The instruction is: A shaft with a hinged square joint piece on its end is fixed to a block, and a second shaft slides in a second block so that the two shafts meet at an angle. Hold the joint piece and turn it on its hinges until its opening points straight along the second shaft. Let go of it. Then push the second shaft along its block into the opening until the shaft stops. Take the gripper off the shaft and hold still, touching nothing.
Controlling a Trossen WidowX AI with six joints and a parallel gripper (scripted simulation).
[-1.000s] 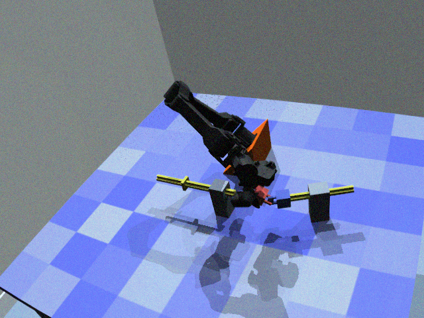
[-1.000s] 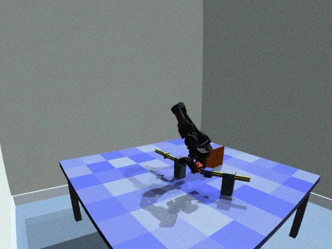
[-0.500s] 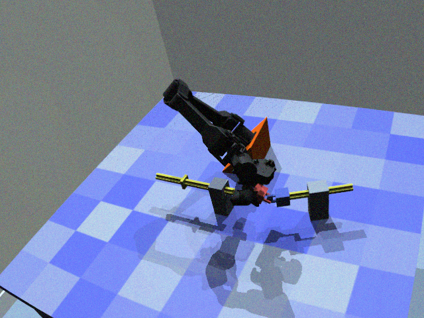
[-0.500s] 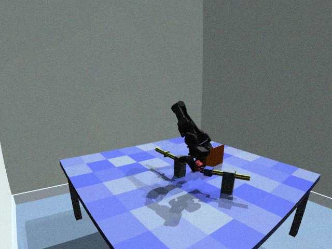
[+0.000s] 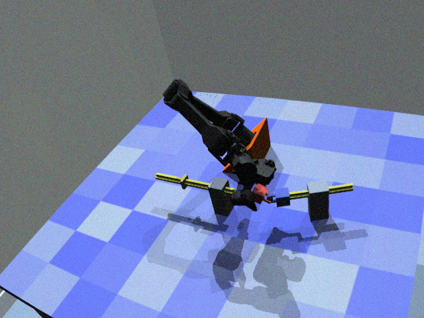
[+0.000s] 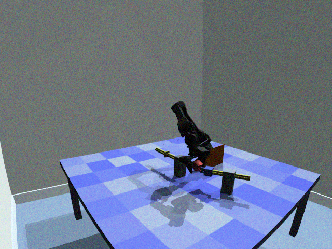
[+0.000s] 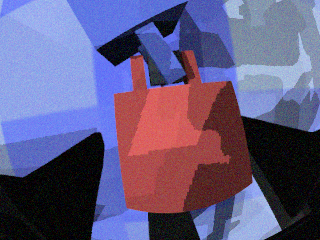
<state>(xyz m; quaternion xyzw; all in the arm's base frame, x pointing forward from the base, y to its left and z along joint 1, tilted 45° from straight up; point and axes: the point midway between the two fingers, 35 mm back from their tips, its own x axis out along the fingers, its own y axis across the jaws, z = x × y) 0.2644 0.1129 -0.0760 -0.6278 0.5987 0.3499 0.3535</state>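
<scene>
Now: the red square joint piece 3 cm above my gripper tip.
</scene>
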